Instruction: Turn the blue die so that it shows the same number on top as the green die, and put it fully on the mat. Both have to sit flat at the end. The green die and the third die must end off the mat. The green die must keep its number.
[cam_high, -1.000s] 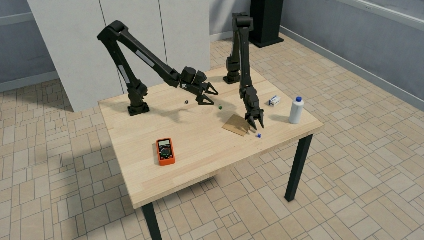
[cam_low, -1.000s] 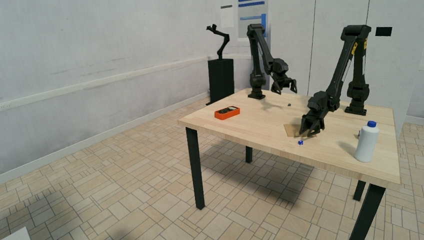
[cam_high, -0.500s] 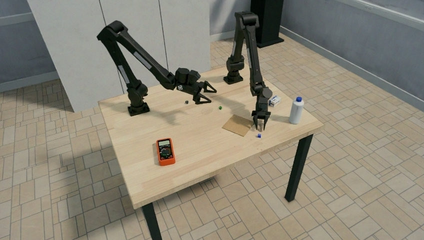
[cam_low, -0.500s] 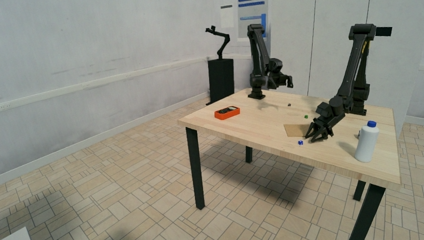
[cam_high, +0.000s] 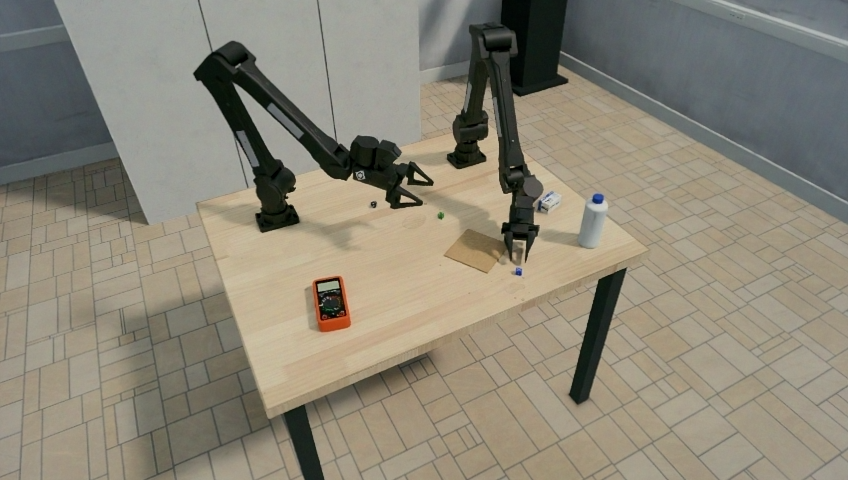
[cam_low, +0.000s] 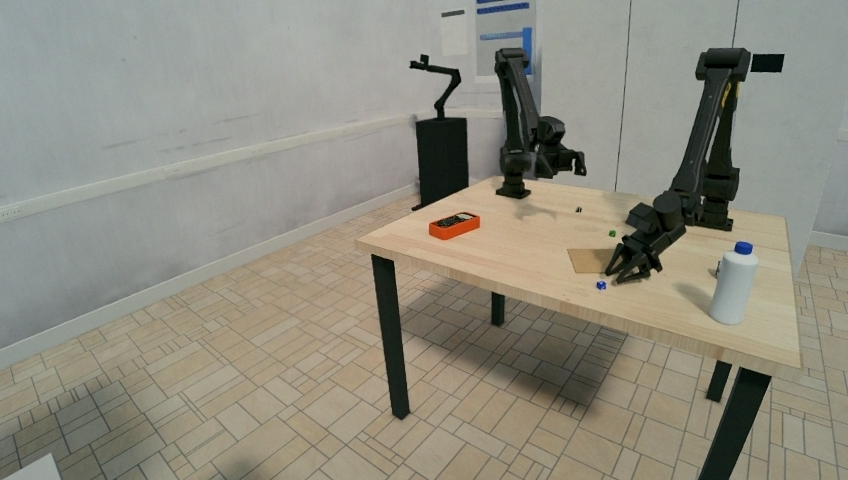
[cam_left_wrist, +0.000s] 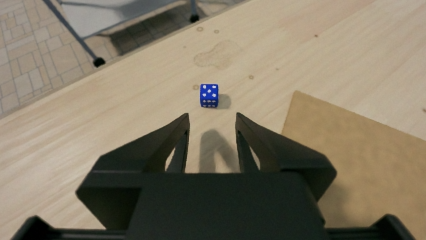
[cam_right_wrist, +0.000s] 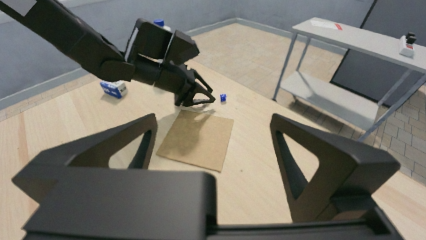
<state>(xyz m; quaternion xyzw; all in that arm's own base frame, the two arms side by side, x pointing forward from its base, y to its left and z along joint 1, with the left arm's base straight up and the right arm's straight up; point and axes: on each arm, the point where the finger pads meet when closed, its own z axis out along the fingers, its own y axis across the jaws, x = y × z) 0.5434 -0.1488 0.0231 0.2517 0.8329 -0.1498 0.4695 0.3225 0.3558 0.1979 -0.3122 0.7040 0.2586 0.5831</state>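
Observation:
Now: left hand 30 mm short of the blue die, 20 mm to the left of it and 20 mm above it. Also, from my left hand: brown mat (110 mm behind, 60 mm to the right, 20 mm below); green die (290 mm behind, 70 mm to the right, 20 mm below); black die (450 mm behind, 230 mm to the right, 20 mm below).

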